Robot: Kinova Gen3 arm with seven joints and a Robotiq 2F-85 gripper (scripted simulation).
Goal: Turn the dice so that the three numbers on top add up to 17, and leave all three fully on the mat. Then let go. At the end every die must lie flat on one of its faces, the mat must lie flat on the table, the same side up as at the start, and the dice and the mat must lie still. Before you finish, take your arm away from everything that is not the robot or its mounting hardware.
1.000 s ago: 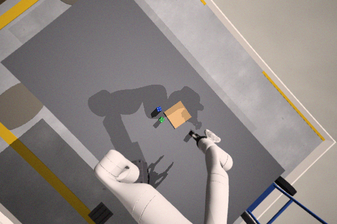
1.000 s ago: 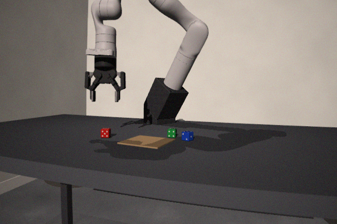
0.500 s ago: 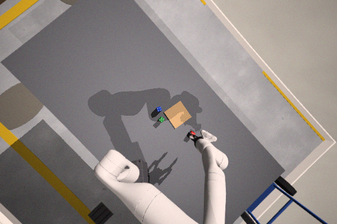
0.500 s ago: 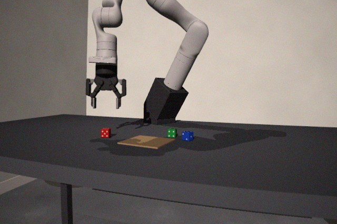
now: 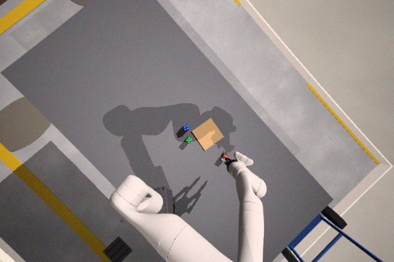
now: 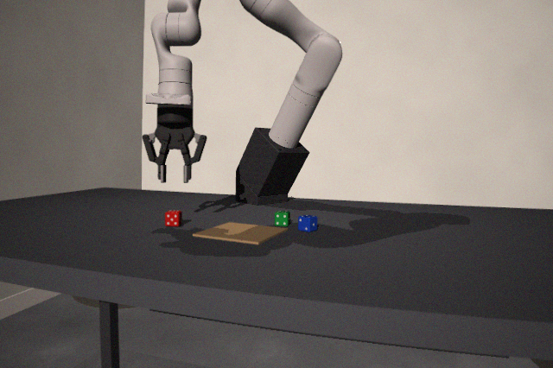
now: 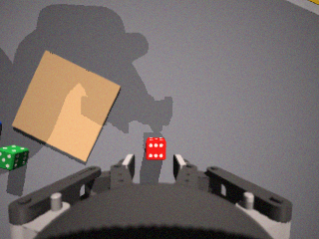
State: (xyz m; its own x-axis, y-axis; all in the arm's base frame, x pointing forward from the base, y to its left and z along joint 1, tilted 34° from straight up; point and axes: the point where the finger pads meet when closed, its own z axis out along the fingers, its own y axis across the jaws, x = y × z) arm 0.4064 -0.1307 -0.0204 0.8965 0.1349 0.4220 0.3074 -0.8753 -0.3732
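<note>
Now: hand 9 cm above the red die. Round my hand: green die: 21 cm to the left, 9 cm below, 9 cm behind; tan mat: 16 cm to the left, 11 cm below, 1 cm ahead; blue die: 28 cm to the left, 9 cm below, 6 cm behind.
</note>
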